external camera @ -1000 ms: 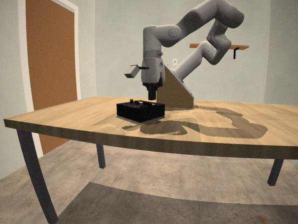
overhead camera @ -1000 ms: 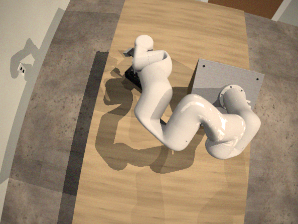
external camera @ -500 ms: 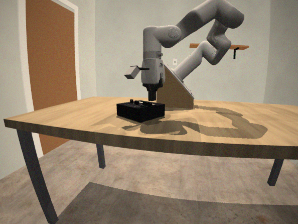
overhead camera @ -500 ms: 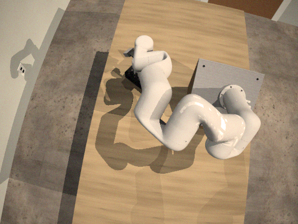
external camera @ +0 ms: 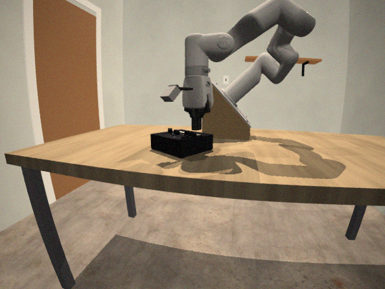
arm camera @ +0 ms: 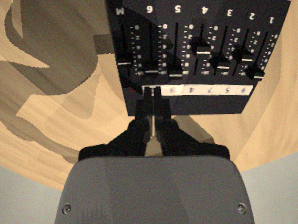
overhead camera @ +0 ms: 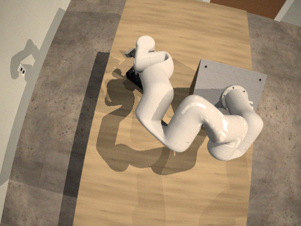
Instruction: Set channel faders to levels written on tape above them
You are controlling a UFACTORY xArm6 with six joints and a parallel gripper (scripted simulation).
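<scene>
My hand is 30 mm short of the channel 6 fader cap, 30 mm above it and 10 mm to the left of it. The rest, counted from my hand: master fader cap: 40 mm ahead, 30 mm below, 10 mm to the left; channel 4 fader cap: 60 mm to the right, 30 mm below, 20 mm ahead.
</scene>
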